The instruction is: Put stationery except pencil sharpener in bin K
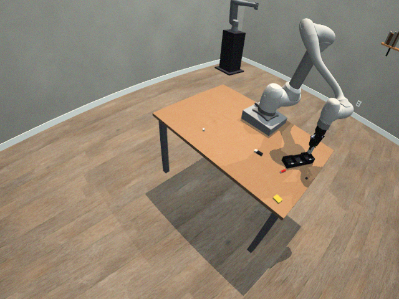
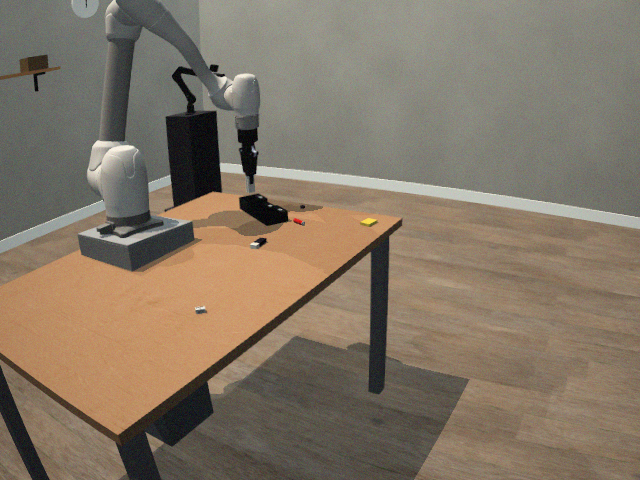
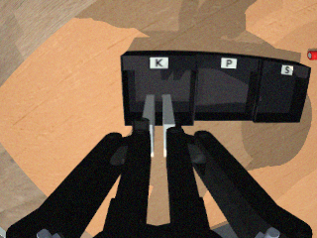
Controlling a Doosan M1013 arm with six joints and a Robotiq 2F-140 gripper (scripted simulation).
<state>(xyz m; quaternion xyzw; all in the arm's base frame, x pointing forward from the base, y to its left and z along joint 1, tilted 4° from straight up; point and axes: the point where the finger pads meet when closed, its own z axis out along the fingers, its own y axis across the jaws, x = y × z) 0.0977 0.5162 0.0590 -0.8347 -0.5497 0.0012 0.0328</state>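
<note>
Now: the black-and-white eraser 270 mm ahead of my hand, 280 mm to the right of it and 100 mm below it. Also, from my hand: black three-compartment bin 80 mm ahead, 30 mm to the right, 80 mm below; small red cylinder 260 mm ahead, 40 mm to the right, 100 mm below; small black round thing 160 mm ahead, 110 mm to the left, 100 mm below.
</note>
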